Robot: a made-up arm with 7 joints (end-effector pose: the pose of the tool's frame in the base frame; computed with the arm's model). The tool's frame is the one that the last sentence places. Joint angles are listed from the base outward.
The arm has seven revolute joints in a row. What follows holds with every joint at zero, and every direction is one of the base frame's. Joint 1 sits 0.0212 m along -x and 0.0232 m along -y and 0.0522 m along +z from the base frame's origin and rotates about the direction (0.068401, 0.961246, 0.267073), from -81.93 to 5.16 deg. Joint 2 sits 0.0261 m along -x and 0.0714 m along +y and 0.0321 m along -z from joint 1 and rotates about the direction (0.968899, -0.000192, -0.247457), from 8.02 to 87.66 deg. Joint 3 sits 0.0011 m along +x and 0.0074 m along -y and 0.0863 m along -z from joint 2 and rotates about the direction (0.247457, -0.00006, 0.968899), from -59.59 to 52.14 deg. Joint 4 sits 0.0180 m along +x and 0.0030 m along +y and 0.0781 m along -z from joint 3 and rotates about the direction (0.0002, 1, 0.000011), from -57.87 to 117.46 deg. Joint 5 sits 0.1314 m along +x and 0.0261 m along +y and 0.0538 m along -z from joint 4 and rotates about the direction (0.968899, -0.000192, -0.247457), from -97.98 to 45.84 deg. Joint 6 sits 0.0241 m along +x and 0.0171 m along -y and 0.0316 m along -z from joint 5 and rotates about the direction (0.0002, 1, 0.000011), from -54.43 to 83.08 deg. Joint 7 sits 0.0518 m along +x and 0.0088 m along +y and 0.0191 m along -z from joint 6 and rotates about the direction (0.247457, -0.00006, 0.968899), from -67.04 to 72.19 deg. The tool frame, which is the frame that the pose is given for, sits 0.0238 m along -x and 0.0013 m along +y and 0.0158 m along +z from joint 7; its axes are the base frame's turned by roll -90.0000, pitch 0.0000 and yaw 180.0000 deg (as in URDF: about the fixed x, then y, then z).
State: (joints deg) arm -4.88 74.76 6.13 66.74 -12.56 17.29 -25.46
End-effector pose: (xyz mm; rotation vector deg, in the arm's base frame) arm 42.3 401.2 -66.9 85.46 -122.17 55.78
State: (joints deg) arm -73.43 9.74 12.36 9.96 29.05 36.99 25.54
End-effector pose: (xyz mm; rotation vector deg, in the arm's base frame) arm 363.4 42.5 97.6 -7.69 111.67 -68.44
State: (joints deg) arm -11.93 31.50 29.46 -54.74 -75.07 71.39 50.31
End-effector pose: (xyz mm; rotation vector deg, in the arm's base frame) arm 136.4 73.7 20.2 -15.99 127.19 -119.19
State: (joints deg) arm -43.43 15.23 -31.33 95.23 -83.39 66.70 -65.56
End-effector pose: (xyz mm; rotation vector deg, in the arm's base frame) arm 148.9 92.3 -291.8 41.66 29.50 129.73
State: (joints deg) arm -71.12 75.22 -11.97 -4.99 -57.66 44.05 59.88
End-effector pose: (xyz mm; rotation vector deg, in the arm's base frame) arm 292.1 77.4 167.4 -13.58 107.78 -65.68
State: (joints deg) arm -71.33 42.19 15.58 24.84 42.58 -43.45 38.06
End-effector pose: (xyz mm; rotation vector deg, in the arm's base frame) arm 325.4 168.6 122.6 47.09 81.21 -6.46
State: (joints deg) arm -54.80 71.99 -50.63 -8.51 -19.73 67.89 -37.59
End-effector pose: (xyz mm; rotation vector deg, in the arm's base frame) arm 319.5 109.8 -42.0 18.46 -110.04 35.85
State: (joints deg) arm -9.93 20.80 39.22 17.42 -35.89 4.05 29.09
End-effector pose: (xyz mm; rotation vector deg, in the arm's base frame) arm 151.0 247.8 -179.4 -56.91 74.01 -91.36
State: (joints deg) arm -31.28 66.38 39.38 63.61 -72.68 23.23 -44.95
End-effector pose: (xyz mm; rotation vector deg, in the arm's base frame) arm 150.8 375.6 -56.7 19.81 58.44 -135.84
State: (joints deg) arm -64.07 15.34 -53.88 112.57 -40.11 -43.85 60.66
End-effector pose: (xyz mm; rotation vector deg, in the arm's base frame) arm 283.1 103.7 -181.4 -25.83 118.21 -42.72
